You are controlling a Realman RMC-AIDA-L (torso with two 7-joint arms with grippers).
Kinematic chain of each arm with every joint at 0, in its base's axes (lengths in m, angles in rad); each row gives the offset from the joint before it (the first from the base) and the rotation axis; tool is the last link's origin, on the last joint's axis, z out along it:
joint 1: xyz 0 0 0.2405 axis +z
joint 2: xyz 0 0 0 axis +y
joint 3: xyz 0 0 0.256 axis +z
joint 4: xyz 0 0 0 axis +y
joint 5: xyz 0 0 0.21 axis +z
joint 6: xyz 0 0 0 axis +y
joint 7: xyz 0 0 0.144 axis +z
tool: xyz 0 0 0
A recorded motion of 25 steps. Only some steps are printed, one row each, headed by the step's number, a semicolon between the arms.
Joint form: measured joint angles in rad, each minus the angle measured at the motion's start. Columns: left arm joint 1, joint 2, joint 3, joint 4, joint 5, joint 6, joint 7; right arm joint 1, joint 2, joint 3, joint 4, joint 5, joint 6, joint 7.
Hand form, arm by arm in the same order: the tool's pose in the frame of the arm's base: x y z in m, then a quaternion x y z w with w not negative. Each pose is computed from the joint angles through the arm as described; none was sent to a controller.
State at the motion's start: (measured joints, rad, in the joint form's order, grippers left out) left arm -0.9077 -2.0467 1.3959 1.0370 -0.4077 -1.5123 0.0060; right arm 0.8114 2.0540 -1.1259 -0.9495 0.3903 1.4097 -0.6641
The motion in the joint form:
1: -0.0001 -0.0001 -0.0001 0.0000 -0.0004 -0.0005 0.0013; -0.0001 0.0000 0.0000 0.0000 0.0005 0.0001 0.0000
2: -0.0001 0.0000 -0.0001 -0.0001 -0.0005 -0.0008 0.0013; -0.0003 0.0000 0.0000 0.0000 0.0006 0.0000 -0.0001
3: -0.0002 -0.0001 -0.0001 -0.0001 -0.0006 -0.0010 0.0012; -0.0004 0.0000 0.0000 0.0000 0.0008 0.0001 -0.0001
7: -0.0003 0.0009 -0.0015 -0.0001 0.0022 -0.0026 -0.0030; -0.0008 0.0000 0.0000 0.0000 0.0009 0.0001 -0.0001
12: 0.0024 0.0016 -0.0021 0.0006 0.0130 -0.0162 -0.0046; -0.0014 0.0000 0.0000 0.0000 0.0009 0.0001 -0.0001
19: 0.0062 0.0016 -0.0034 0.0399 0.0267 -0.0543 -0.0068; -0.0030 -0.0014 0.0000 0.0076 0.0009 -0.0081 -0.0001
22: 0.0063 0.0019 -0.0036 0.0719 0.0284 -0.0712 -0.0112; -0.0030 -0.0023 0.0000 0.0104 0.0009 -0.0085 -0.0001
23: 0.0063 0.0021 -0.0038 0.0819 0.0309 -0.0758 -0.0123; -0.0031 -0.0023 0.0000 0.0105 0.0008 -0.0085 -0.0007
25: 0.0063 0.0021 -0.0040 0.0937 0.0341 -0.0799 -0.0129; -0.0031 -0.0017 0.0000 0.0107 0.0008 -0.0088 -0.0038
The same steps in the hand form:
1: -0.1514 0.4034 -0.0110 -0.79256 -0.51473 0.20343 0.25597; 0.2130 0.4064 0.0087 -0.88237 0.37704 -0.18879 0.20887
2: -0.1515 0.4034 -0.0110 -0.79250 -0.51481 0.20355 0.25588; 0.2131 0.4063 0.0087 -0.88236 0.37708 -0.18876 0.20886
3: -0.1514 0.4033 -0.0110 -0.79251 -0.51485 0.20358 0.25576; 0.2131 0.4063 0.0086 -0.88236 0.37716 -0.18870 0.20876
7: -0.1519 0.4036 -0.0102 -0.79064 -0.51679 0.20394 0.25733; 0.2132 0.4062 0.0086 -0.88230 0.37734 -0.18870 0.20870
12: -0.1548 0.4021 -0.0087 -0.78682 -0.51892 0.21190 0.25833; 0.2135 0.4061 0.0086 -0.88218 0.37761 -0.18876 0.20865
19: -0.1509 0.3997 -0.0034 -0.78712 -0.51453 0.21774 0.26132; 0.2157 0.4062 0.0084 -0.88109 0.37940 -0.18880 0.21000
22: -0.1449 0.3994 0.0000 -0.79009 -0.50982 0.21406 0.26460; 0.2164 0.4061 0.0084 -0.88071 0.38016 -0.18941 0.20962
23: -0.1432 0.3996 0.0013 -0.79085 -0.50799 0.21312 0.26661; 0.2164 0.4061 0.0084 -0.88079 0.37996 -0.18955 0.20954
25: -0.1412 0.3998 0.0027 -0.79206 -0.50534 0.21162 0.26925; 0.2164 0.4060 0.0081 -0.88145 0.37862 -0.18975 0.20904

